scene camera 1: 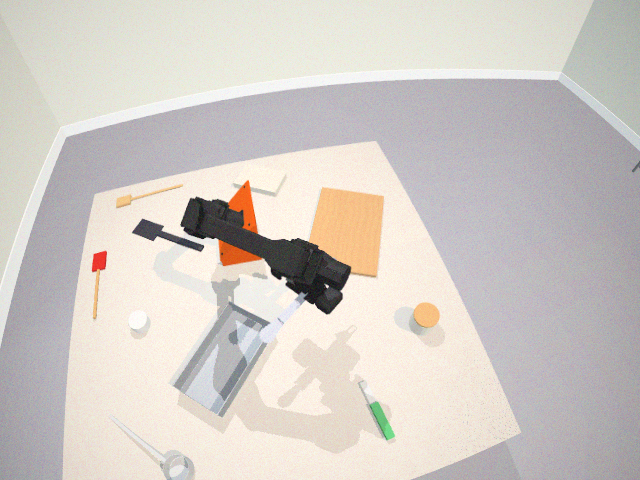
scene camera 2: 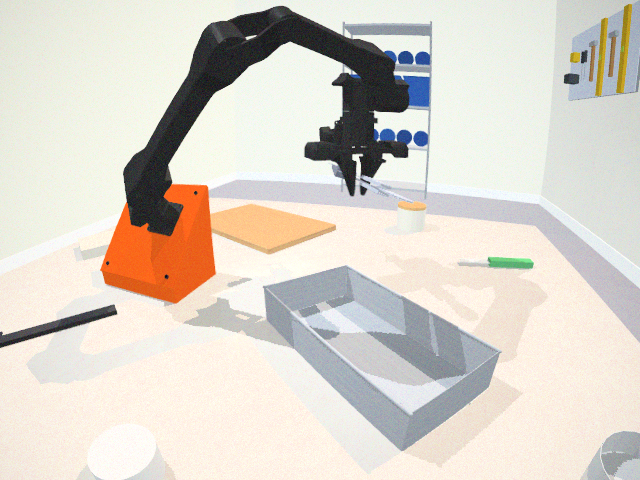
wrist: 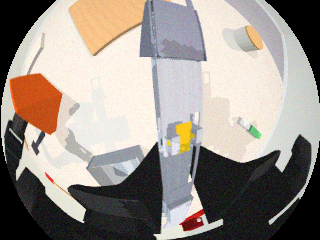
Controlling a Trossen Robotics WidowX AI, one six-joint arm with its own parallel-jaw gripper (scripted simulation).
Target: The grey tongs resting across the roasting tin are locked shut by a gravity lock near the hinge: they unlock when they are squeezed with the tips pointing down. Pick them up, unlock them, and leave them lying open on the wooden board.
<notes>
I see my gripper point(scene camera 2: 357, 195), a cork-lidded jar point(scene camera 2: 411, 217), a black spatula point(scene camera 1: 147, 229) and a grey roasting tin point(scene camera 2: 407, 370).
The cork-lidded jar shows as well in scene camera 1 point(scene camera 1: 425, 316). My gripper is seen too in scene camera 1 point(scene camera 1: 307, 299) and in the wrist view point(wrist: 171, 144). The grey roasting tin shows as well in scene camera 1 point(scene camera 1: 213, 377) and in the wrist view point(wrist: 111, 168).
</notes>
